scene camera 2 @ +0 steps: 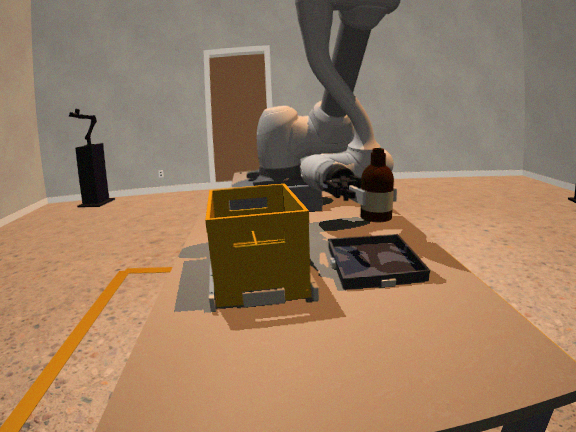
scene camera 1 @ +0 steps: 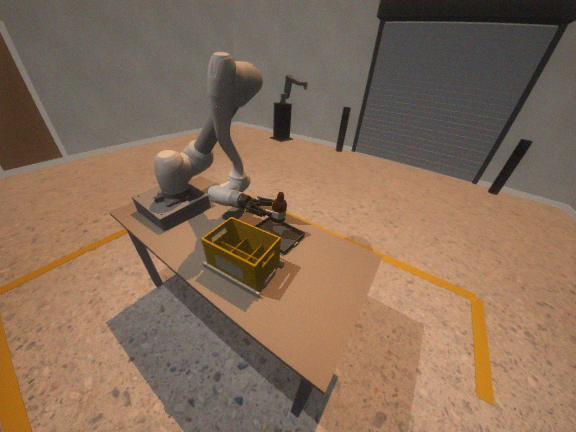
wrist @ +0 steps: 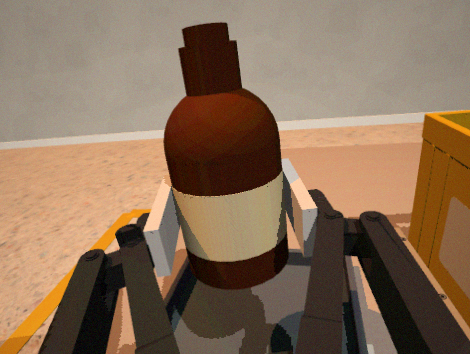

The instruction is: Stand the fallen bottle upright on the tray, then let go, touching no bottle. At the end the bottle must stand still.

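Frame: origin at the arm's base, x ahead, y left, z up, level; centimetres.
Seen in the pictures: gripper, fingertip midpoint: (scene camera 2: 380, 196) (scene camera 1: 281, 211) (wrist: 229, 185); arm's base at its link origin: (scene camera 2: 281, 178) (scene camera 1: 177, 195).
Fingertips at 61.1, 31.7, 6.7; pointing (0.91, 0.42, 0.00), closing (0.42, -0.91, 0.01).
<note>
Offsets run from my fingertips to a thing's top centre, as dx, dy, dz. "pt": to the spot under its first point. Level surfaces: height alone.
The brown bottle with a cream label @(-1.1, -0.5, +10.6) (scene camera 1: 279, 201) (scene camera 2: 377, 180) (wrist: 222, 135) is upright in the scene views, neck up; it looks slightly tilted in the wrist view. My gripper (scene camera 1: 276, 210) (scene camera 2: 376, 195) (wrist: 229, 185) reaches out nearly level and is shut on the bottle, with one pale pad on each side of its label. The dark square tray @(pt +11.4, -6.1, -15.0) (scene camera 1: 286, 250) (scene camera 2: 362, 281) (wrist: 296, 258) lies on the table below. The bottle's base is above the tray's level, with a gap; exactly how it lines up with the far rim is hard to tell. Shadows fall on the tray floor.
A tall yellow crate with dividers @(+5.2, -27.4, +1.1) (scene camera 1: 222, 256) (scene camera 2: 260, 265) (wrist: 429, 190) stands beside the tray, in a low pale holder on the table @(dz -16.4) (scene camera 1: 330, 305) (scene camera 2: 350, 360). The arm's dark base block (scene camera 1: 172, 216) is at the table's far end.
</note>
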